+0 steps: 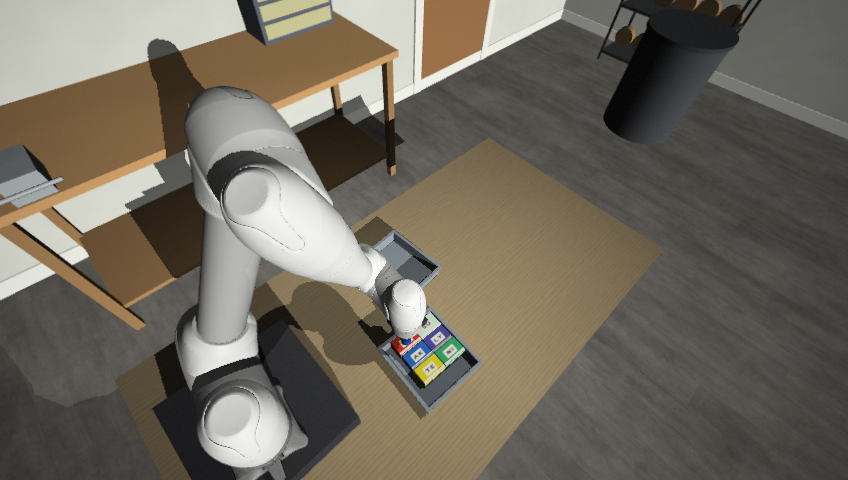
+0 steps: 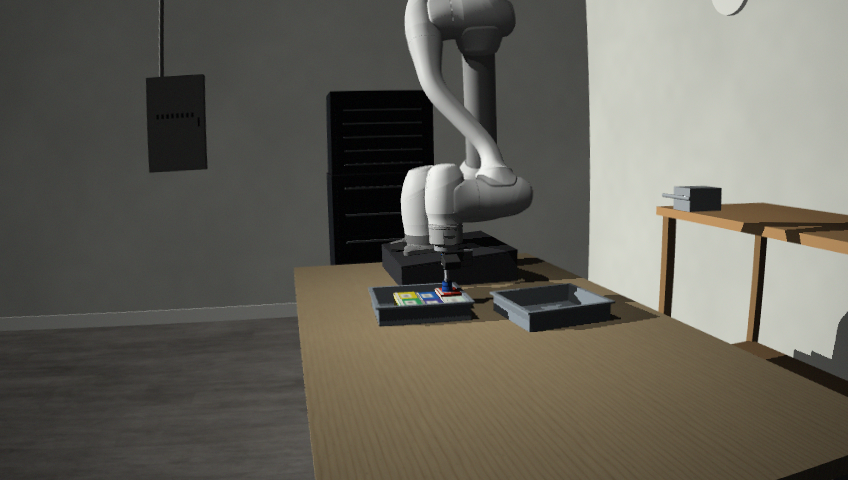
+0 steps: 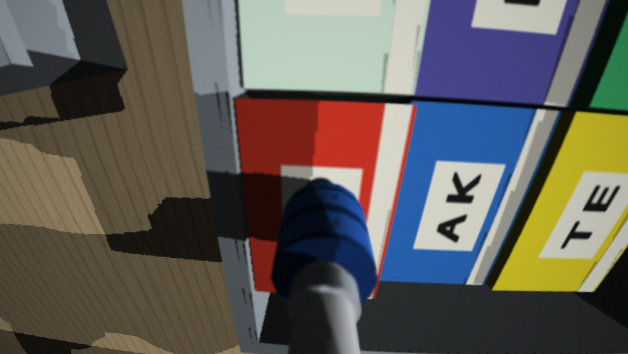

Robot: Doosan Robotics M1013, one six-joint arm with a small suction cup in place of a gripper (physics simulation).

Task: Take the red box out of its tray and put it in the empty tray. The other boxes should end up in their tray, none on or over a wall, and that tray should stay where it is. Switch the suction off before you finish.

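Frame: origin at the arm's base, x ahead, y left, z up, level; millimetres.
Where they show: end effector, tool point: point(image 1: 406, 342) point(image 2: 447, 294) point(image 3: 323, 204); arm's base, origin of the base link: point(image 2: 428, 247).
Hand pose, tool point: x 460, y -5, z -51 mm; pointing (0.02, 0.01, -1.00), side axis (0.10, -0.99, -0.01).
Observation:
Each offset is from my tool point to the top centre of the thing. "spot": to the spot under its first point. Level surfaces: height alone.
My suction cup point(image 1: 406, 340) point(image 2: 446, 287) point(image 3: 325, 235) is blue and touches the top of the red box {dy +2, dx -1, dz +11 mm} point(image 1: 398, 346) point(image 2: 453, 293) point(image 3: 350, 135). The red box looks held, upright and very slightly higher than its neighbours, in the corner of the filled tray {dy -81, dx +30, dz +13 mm} point(image 1: 455, 386) point(image 2: 422, 315) point(image 3: 215, 60). Its label is largely hidden by the cup. The blue box {dy -56, dx +4, dz +1 mm} point(image 1: 417, 355) point(image 3: 395, 220) is close beside it, then the yellow box {dy -112, dx +8, dz +4 mm} point(image 1: 429, 369) point(image 3: 530, 240). Pale green {spot: dy +10, dx +53, dz +5 mm} point(image 3: 310, 55), purple {dy -51, dx +88, dz +3 mm} point(image 1: 438, 337) point(image 3: 480, 65) and green {dy -107, dx +92, dz +7 mm} point(image 1: 450, 350) boxes form the other row. The empty tray {dy +249, dx +132, dz +13 mm} point(image 1: 406, 259) point(image 2: 571, 319) stands apart.
The arm's dark base block point(image 1: 309, 380) point(image 2: 416, 270) stands on the wood-coloured surface {dz -37 mm} point(image 1: 535, 237) point(image 2: 476, 386) near the filled tray. A wooden bench point(image 1: 267, 71) point(image 2: 773, 220) stands along the wall. A black bin point(image 1: 666, 83) is farther away.

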